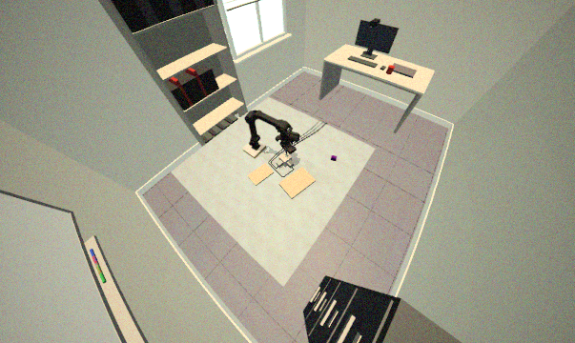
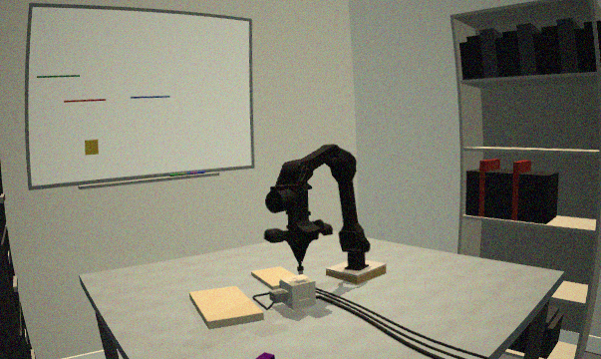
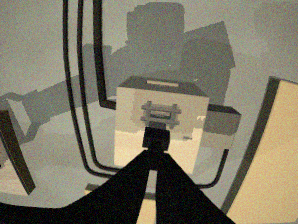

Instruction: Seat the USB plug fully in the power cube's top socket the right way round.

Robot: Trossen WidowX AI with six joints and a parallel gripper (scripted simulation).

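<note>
Now: the dark USB plug 20 mm below my gripper tip. Also, from my gripper tip: purple cube: 350 mm ahead, 190 mm to the left, 120 mm below.
</note>
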